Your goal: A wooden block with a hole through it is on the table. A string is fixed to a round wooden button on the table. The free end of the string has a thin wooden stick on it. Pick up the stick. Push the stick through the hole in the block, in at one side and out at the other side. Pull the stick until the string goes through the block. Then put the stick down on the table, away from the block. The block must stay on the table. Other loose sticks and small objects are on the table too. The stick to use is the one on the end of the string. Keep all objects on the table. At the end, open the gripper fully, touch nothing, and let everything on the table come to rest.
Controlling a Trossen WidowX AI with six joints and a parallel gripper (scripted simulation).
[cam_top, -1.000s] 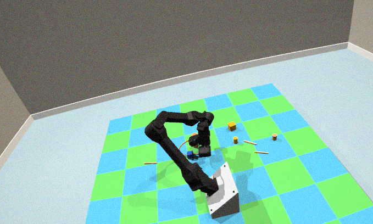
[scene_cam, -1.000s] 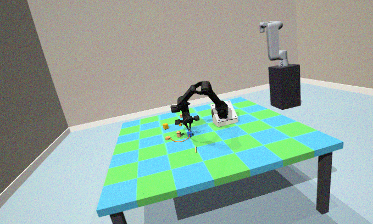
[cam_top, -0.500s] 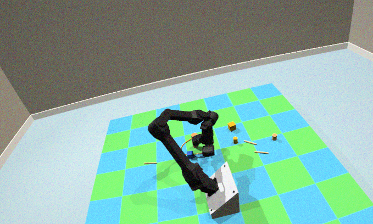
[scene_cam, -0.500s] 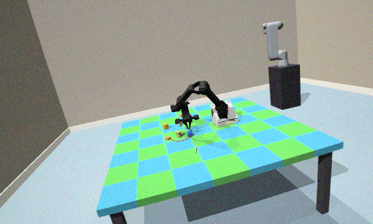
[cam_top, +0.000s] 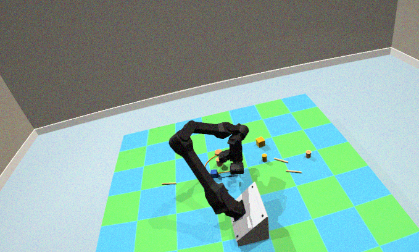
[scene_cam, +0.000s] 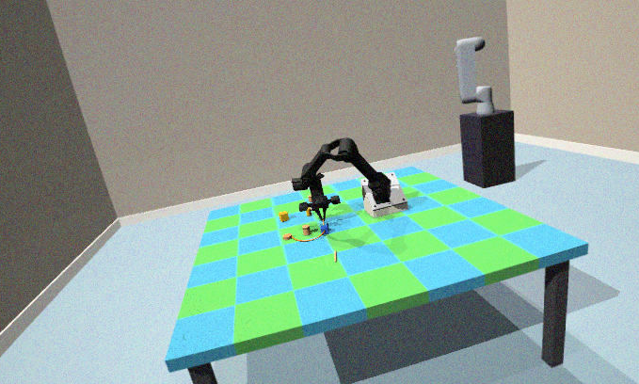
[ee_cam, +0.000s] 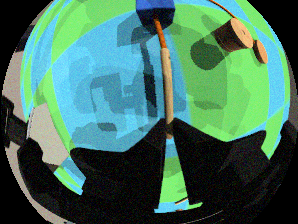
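Right now the thin wooden stick is 10 mm ahead of my gripper tip, 40 mm to the left of it and 10 mm above it. The rest, counted from my gripper tip: brown cylinder (90 mm ahead, 80 mm to the left, 10 mm above); yellow cylinder (50 mm ahead, 150 mm to the right, 10 mm above); blue block (20 mm ahead, 110 mm to the left).
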